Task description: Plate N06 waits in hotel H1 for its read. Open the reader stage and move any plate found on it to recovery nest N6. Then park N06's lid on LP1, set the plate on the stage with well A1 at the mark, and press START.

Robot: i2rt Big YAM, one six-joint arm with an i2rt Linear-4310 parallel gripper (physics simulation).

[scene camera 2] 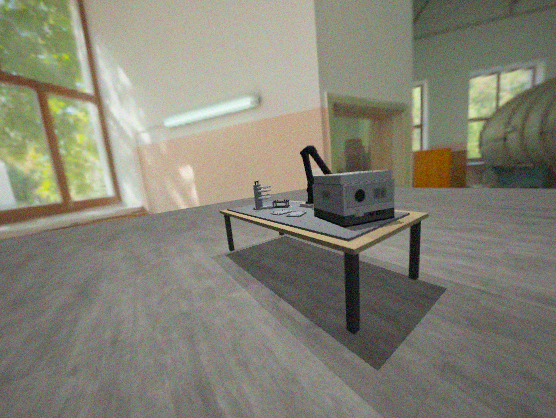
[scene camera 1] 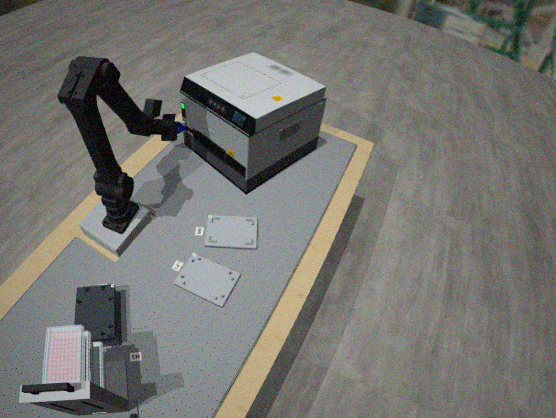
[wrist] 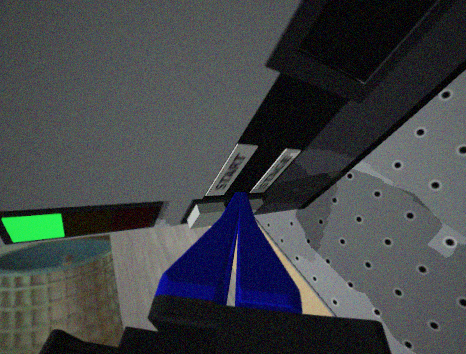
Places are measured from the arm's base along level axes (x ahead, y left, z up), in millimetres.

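Where they show: gripper, fingertip midpoint: (scene camera 1: 186, 128) (wrist: 240, 198); arm's base at its link origin: (scene camera 2: 312, 202) (scene camera 1: 121, 216).
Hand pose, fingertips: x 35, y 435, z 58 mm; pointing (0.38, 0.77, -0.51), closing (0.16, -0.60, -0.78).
Each offset is from my fingertips to the centre of the thing. "pt": to the spot under its first point.
The white and dark grey reader {234 mm ahead, 99 mm left, 60 mm up} (scene camera 1: 287, 135) (scene camera 2: 350, 197) stands at the table's far end; no stage sticks out of its front. My gripper (scene camera 1: 186, 129) (wrist: 240, 198) is shut and empty, its blue fingertips at the reader's front beside the buttons. In the wrist view the tips partly cover the STAGE button {9 mm back, 8 mm left, 11 mm down} (wrist: 257, 205), below the STAGE label {pt 25 mm ahead, 12 mm right, 11 mm down} (wrist: 276, 170). The START button {11 mm back, 5 mm left, 21 mm up} (wrist: 207, 213) is left of the tips, below the START label {pt 24 mm ahead, 12 mm right, 21 mm up} (wrist: 231, 170). Contact cannot be told. A pink-welled plate {168 mm ahead, 913 mm right, 133 mm up} (scene camera 1: 64, 356) lies in hotel H1 {pt 222 mm ahead, 887 mm right, 88 mm down} (scene camera 1: 122, 377). Two flat light-grey nests {pt 329 mm ahead, 338 mm right, 84 mm down} (scene camera 1: 231, 231) {pt 325 mm ahead, 527 mm right, 86 mm down} (scene camera 1: 207, 280) carry no plate; their tags are too blurred to read surely.
A dark raised stand (scene camera 1: 95, 311) is beside the hotel. The reader's indicator shows a green light {pt 8 mm back, 5 mm left, 101 mm up} (scene camera 1: 183, 106) (wrist: 34, 227). The arm's base block (scene camera 1: 92, 227) sits at the table edge. The black arm (scene camera 1: 95, 135) (scene camera 2: 307, 172) reaches over to the reader.
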